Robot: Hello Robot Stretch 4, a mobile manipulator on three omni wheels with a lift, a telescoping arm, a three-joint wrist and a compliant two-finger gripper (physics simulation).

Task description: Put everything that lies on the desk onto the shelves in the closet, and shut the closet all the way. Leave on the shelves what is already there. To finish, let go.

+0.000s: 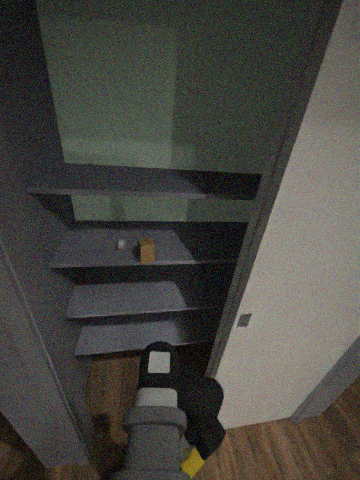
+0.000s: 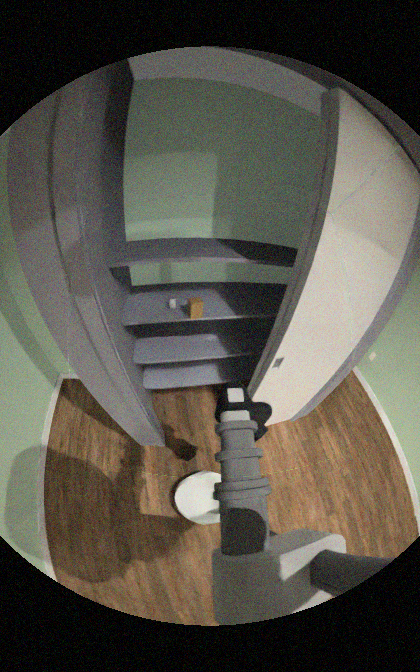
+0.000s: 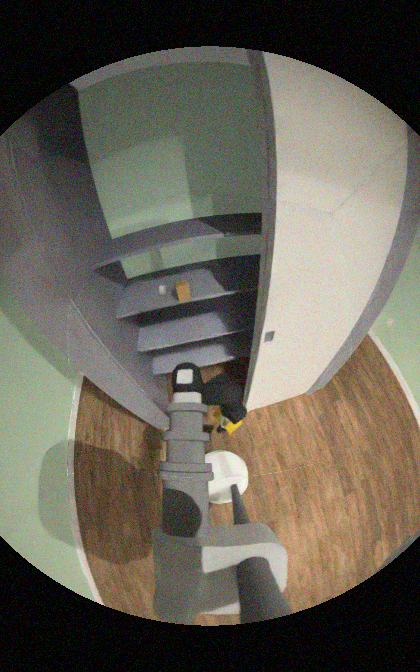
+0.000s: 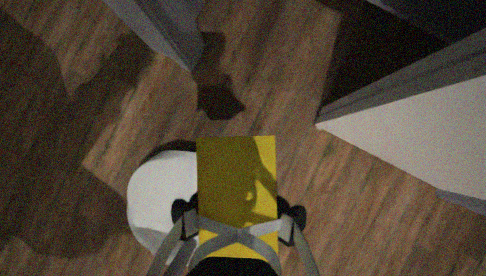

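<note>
My gripper (image 4: 239,209) is shut on a yellow block (image 1: 192,462) (image 3: 231,426) (image 4: 235,172), held above the floor in front of the closet opening. An orange-brown box (image 1: 146,251) (image 2: 196,308) (image 3: 182,290) stands on a grey closet shelf (image 1: 90,252) (image 2: 150,311) (image 3: 137,300). A small white object (image 1: 121,244) (image 2: 172,303) (image 3: 162,289) is left of the box on that shelf. The closet is open at the left; a white door (image 1: 300,225) (image 2: 360,250) (image 3: 320,250) (image 4: 425,135) covers its right part. The desk does not show.
Two lower shelves (image 1: 125,300) (image 1: 120,338) and a higher shelf (image 1: 125,192) span the closet. The door has a small grey handle (image 1: 244,320) (image 2: 278,362) (image 3: 269,336). My round white base (image 2: 197,497) (image 3: 227,475) (image 4: 160,195) stands on the wooden floor (image 2: 330,480) (image 3: 320,480).
</note>
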